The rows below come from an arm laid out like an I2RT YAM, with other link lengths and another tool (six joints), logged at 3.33 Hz.
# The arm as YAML. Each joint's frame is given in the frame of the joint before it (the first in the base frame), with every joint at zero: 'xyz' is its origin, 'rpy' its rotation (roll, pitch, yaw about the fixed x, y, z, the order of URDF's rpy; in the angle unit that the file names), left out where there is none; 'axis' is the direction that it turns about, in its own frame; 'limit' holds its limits. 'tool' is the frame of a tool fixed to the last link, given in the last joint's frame.
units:
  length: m
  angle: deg
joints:
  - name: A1
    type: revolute
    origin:
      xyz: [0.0, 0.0, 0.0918]
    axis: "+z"
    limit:
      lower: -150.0
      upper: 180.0
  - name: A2
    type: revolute
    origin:
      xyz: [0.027, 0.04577, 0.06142]
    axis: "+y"
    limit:
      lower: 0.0
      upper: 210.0
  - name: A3
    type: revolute
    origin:
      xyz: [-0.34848, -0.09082, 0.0]
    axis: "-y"
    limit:
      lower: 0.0
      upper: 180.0
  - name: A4
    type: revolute
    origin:
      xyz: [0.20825, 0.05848, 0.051]
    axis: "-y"
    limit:
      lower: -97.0
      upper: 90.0
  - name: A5
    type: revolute
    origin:
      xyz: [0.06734, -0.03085, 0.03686]
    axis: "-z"
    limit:
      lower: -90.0
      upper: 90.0
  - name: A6
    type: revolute
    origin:
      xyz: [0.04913, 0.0, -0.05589]
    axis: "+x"
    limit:
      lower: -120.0
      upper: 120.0
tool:
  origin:
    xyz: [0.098, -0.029, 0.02]
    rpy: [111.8, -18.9, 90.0]
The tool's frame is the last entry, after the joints.
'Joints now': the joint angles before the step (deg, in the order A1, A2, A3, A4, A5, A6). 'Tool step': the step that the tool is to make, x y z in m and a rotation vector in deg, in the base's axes. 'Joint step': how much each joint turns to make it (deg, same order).
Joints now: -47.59 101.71 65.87 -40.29 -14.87 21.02
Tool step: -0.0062 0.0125 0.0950 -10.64 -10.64 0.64
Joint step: 0.36 -13.74 5.42 -4.14 -0.69 -0.04
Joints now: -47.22 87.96 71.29 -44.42 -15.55 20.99
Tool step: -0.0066 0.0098 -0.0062 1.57 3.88 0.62
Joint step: 1.20 0.22 0.18 -3.84 1.81 -0.28
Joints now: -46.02 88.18 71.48 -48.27 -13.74 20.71
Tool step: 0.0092 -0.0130 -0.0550 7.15 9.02 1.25
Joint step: 0.01 10.47 -0.03 -1.30 1.03 -1.71
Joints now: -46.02 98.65 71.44 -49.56 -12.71 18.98
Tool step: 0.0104 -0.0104 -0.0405 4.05 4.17 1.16
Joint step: 0.00 7.67 -0.02 1.62 -0.02 -1.20
